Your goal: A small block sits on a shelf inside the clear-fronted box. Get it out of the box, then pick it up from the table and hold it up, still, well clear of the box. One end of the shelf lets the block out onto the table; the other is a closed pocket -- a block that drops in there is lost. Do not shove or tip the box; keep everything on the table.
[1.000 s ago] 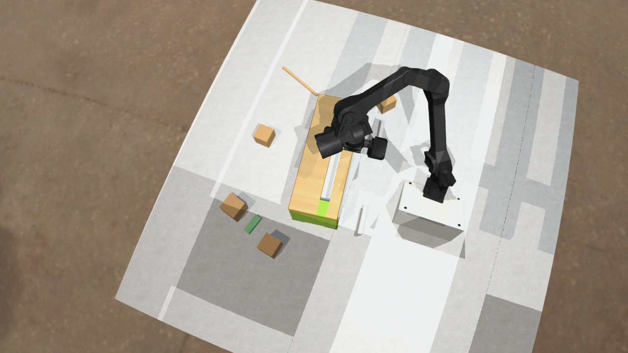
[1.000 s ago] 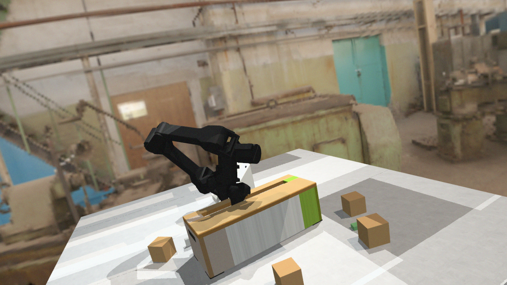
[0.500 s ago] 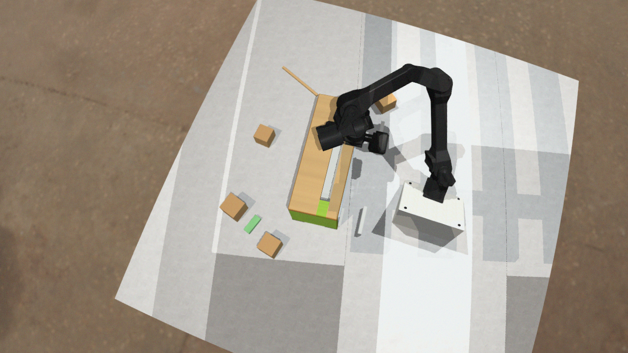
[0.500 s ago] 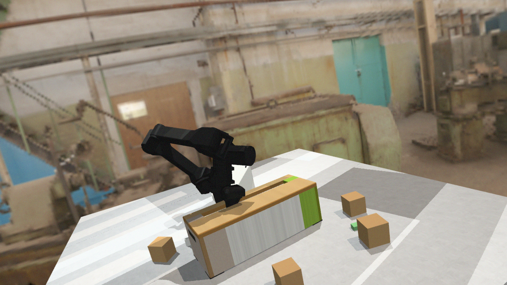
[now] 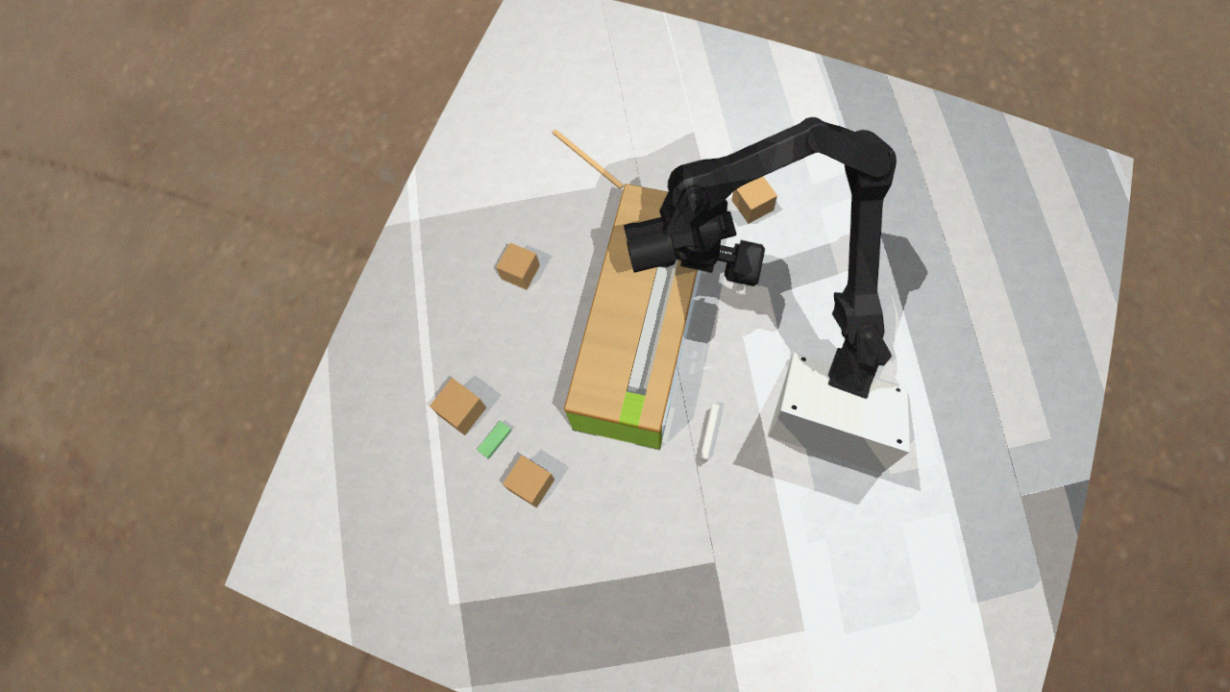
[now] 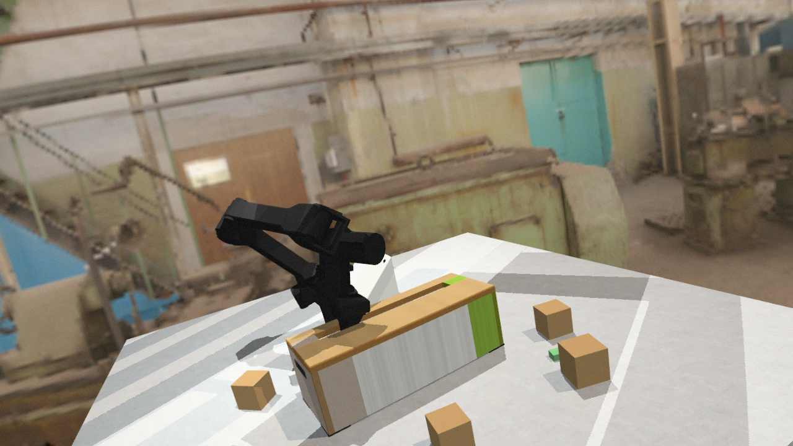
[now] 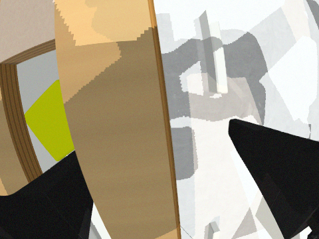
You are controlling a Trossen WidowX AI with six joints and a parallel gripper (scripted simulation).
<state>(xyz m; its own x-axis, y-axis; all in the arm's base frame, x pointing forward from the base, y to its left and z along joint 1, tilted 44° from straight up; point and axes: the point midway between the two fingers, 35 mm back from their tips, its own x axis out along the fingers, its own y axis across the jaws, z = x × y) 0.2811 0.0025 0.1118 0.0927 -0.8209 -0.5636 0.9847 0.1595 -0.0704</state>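
The yellow block lies 6 cm ahead of my gripper tip and 1 cm to the right of it. The rest, counted from my gripper tip: thin wooden stick: 28 cm ahead, 16 cm to the right, 8 cm below; flat green piece: 37 cm to the left, 20 cm ahead, 8 cm below; wooden box: 9 cm to the left, 3 cm below, 2 cm ahead.
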